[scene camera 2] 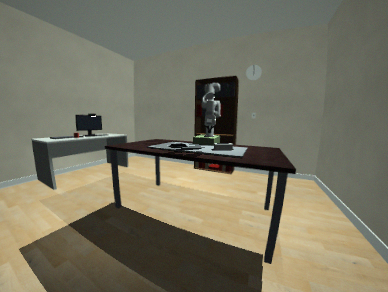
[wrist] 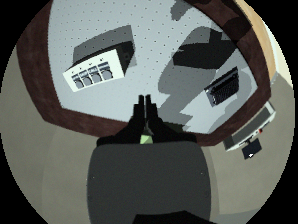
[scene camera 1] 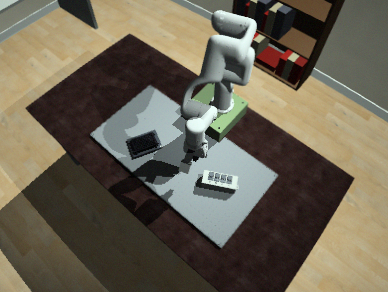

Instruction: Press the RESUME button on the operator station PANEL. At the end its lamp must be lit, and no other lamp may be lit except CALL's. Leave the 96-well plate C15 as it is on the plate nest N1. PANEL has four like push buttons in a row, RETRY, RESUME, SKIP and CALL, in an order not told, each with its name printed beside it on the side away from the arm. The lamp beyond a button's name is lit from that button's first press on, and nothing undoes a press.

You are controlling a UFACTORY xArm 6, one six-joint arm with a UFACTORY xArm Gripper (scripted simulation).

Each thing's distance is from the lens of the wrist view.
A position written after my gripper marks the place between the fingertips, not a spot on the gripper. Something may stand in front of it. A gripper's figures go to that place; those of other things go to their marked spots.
my gripper [wrist: 145,102]: 14 cm
operator panel [wrist: 113,59]: 21 cm
